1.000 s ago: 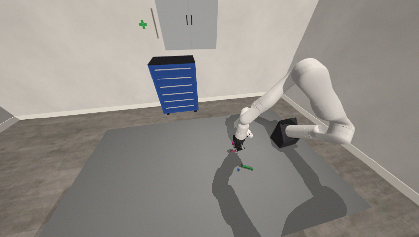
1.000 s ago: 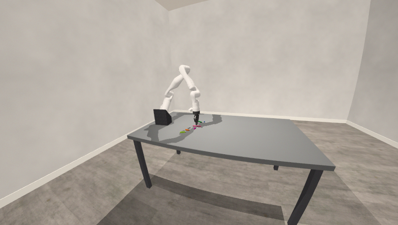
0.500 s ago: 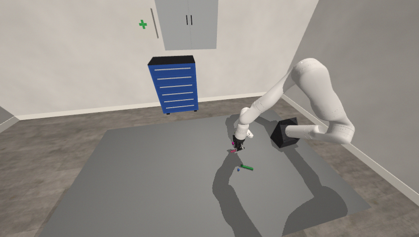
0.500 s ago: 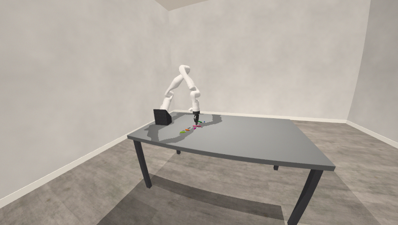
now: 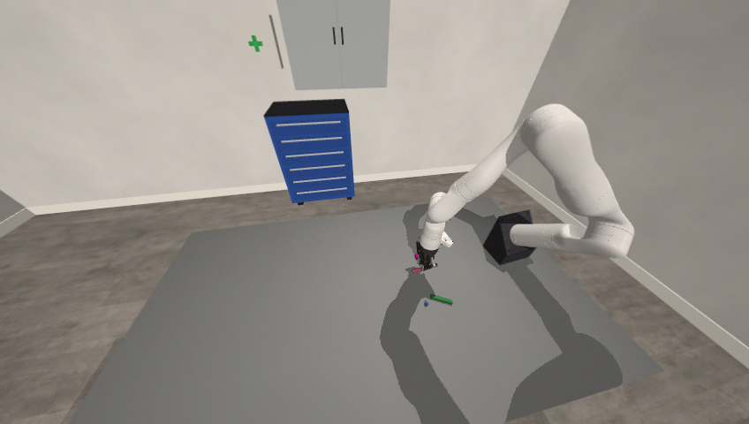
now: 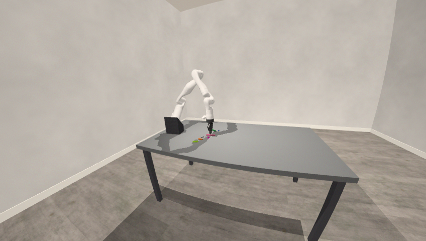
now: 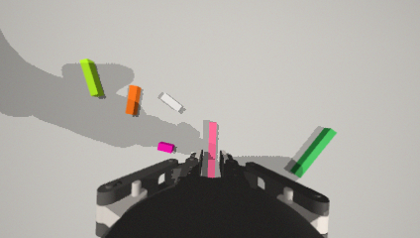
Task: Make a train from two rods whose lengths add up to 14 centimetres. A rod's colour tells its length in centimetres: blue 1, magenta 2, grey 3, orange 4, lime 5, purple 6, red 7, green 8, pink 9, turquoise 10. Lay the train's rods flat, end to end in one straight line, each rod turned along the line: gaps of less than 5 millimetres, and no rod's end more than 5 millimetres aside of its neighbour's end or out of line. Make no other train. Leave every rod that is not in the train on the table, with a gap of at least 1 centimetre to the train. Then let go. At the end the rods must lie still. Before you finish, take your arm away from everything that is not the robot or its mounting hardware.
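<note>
Right now the pink rod is 3 cm below my hand. Also, from my hand: orange rod 7 cm behind, 11 cm to the right, 3 cm below; grey rod 7 cm behind, 6 cm to the right, 3 cm below; magenta rod 1 cm behind, 7 cm to the right, 3 cm below.
</note>
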